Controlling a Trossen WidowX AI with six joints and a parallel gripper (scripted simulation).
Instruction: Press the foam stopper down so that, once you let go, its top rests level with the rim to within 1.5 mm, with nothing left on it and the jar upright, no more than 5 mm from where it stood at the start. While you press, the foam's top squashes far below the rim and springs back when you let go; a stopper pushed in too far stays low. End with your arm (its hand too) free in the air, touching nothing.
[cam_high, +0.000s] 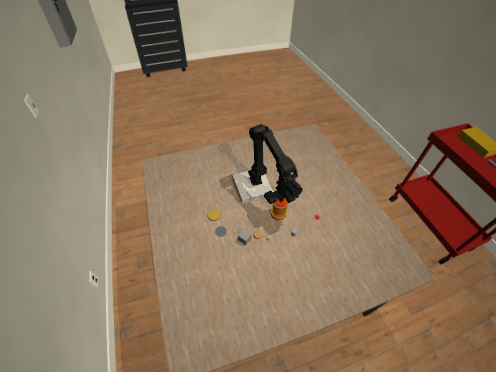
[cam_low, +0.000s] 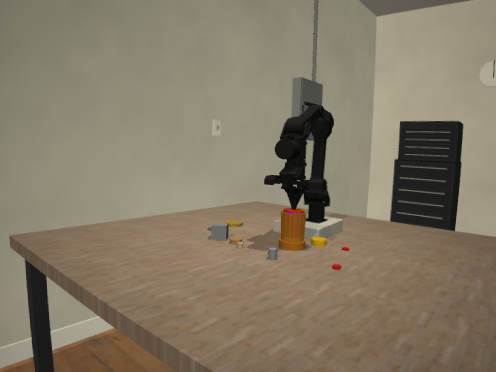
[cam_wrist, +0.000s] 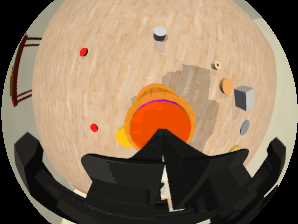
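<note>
The orange foam stopper lies 50 mm below my hand. Also, from my hand: small tan disc (100 mm ahead, 150 mm to the right, 150 mm below); yellow disc (90 mm behind, 40 mm to the left, 150 mm below); small grey cylinder (140 mm ahead, 40 mm to the left, 140 mm below).
</note>
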